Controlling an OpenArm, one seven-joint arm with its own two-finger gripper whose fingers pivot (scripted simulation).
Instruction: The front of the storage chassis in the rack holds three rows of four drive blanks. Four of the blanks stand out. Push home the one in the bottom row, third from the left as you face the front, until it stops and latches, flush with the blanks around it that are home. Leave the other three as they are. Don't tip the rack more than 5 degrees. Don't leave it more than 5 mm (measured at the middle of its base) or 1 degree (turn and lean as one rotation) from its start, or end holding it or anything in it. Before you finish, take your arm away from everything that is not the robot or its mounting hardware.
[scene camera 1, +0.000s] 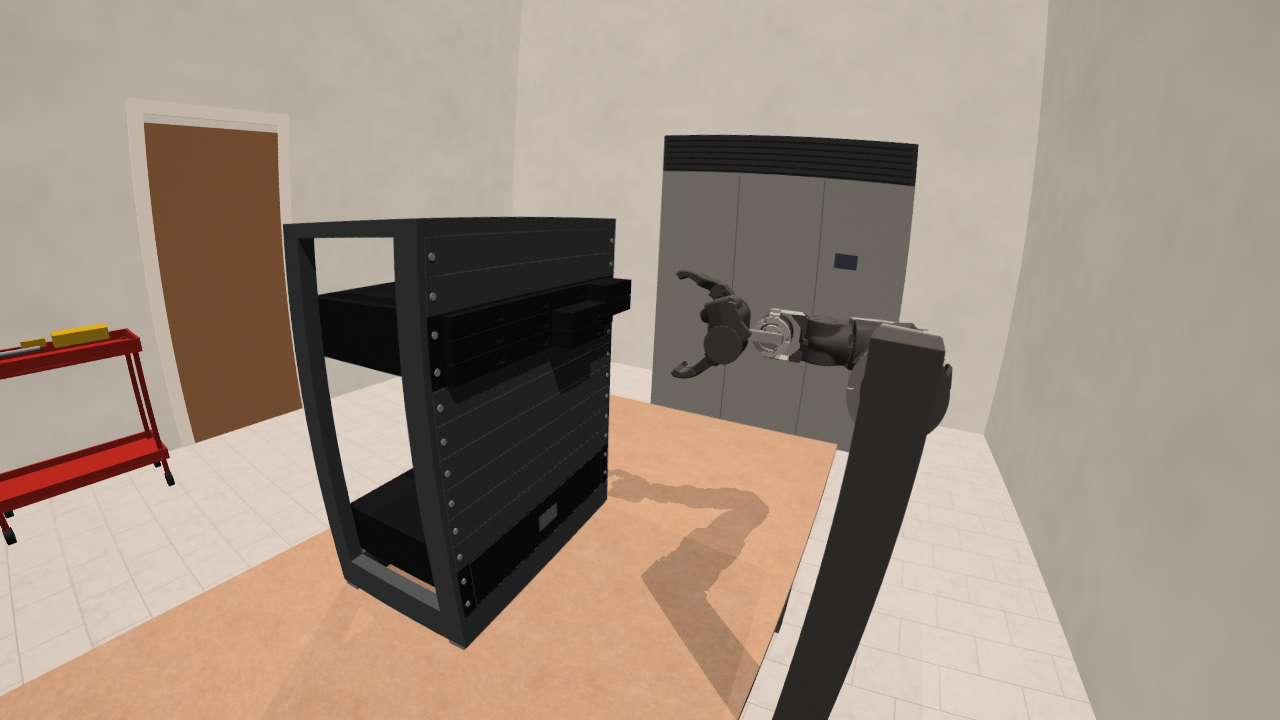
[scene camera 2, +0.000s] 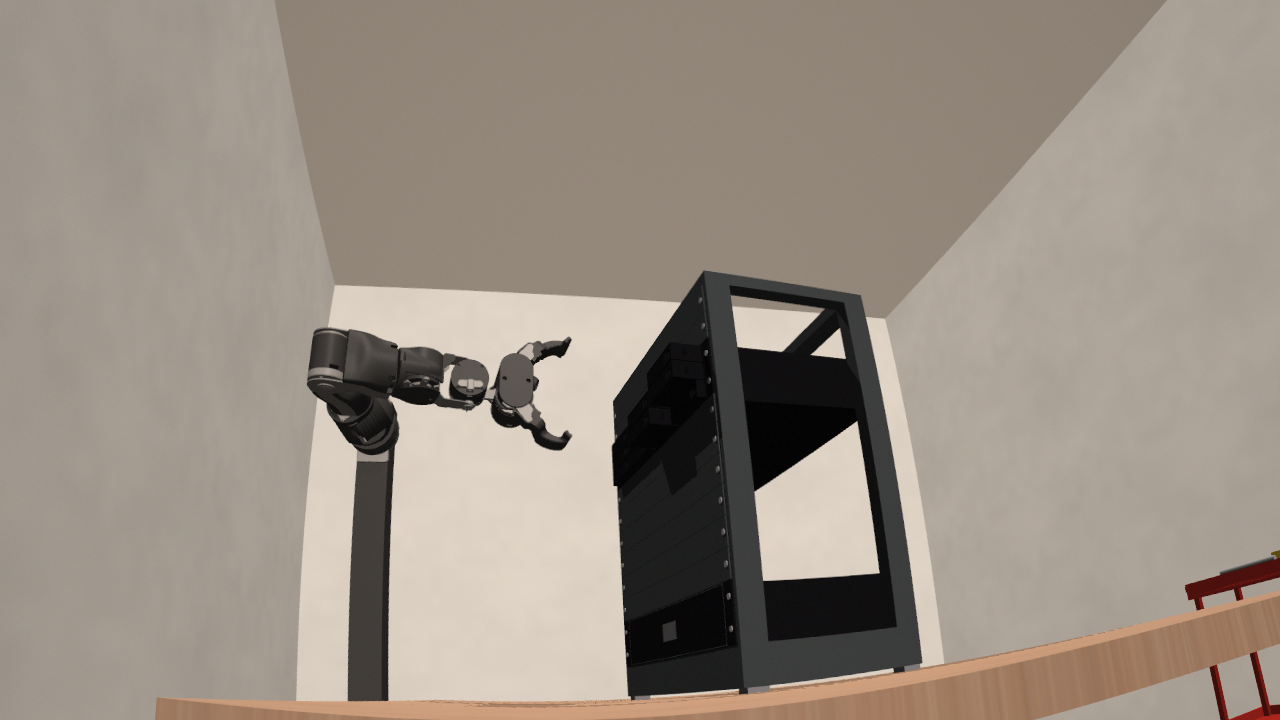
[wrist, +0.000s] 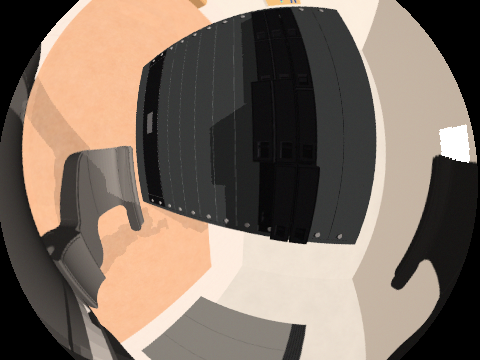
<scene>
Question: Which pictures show my gripper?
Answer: Scene camera 1, scene camera 2 and the wrist view: all of them.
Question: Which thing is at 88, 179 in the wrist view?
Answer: My gripper.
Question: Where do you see my gripper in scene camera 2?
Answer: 568, 393
</scene>
